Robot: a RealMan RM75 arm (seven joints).
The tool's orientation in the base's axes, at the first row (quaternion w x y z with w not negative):
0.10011, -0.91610, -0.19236, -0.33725
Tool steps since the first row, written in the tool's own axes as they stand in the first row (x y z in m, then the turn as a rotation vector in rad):
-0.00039, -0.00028, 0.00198, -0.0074, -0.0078, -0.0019
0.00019, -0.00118, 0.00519, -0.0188, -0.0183, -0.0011
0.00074, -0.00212, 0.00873, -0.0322, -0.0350, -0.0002
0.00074, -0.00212, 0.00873, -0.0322, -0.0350, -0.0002
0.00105, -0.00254, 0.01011, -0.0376, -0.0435, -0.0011
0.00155, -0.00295, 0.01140, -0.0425, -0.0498, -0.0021
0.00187, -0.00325, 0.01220, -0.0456, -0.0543, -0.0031
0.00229, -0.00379, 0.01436, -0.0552, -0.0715, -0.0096
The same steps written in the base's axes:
0.00076, 0.00076, -0.00173, -0.0095, 0.0044, -0.0030
0.00264, 0.00275, -0.00372, -0.0215, 0.0109, -0.0105
0.00468, 0.00487, -0.00597, -0.0373, 0.0225, -0.0191
0.00468, 0.00487, -0.00597, -0.0373, 0.0225, -0.0191
0.00552, 0.00577, -0.00678, -0.0452, 0.0284, -0.0215
0.00645, 0.00668, -0.00740, -0.0518, 0.0323, -0.0236
0.00701, 0.00730, -0.00778, -0.0565, 0.0352, -0.0247
0.00833, 0.00858, -0.00910, -0.0741, 0.0460, -0.0252

